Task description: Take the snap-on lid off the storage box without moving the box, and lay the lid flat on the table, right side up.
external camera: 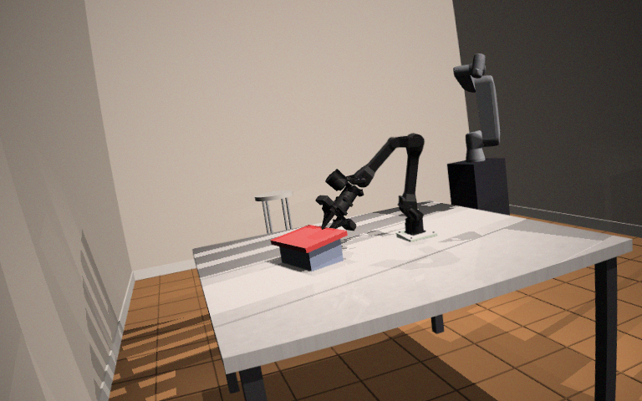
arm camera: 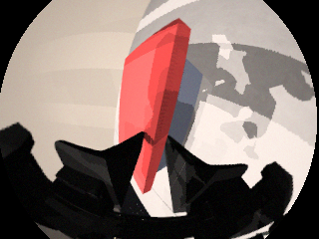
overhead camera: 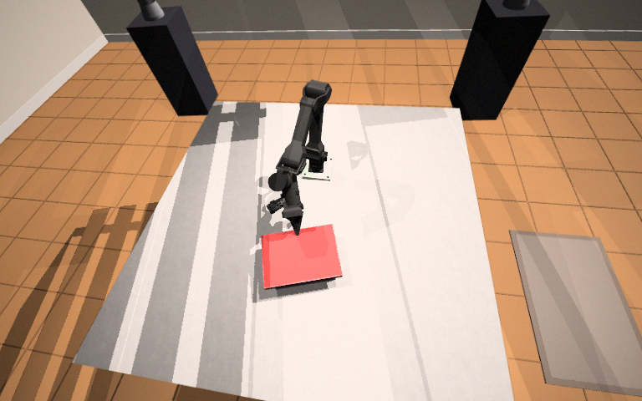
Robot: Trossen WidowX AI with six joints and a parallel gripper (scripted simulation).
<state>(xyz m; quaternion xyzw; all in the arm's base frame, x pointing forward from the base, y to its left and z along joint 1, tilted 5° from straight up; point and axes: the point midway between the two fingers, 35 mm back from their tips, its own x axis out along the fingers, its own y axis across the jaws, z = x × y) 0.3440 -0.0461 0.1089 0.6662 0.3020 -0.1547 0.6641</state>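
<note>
The red lid is 8 cm ahead of my gripper tip and 2 cm to the left of it. The rest, counted from my gripper tip: blue-grey storage box 7 cm ahead, 1 cm to the left, 5 cm below.
</note>
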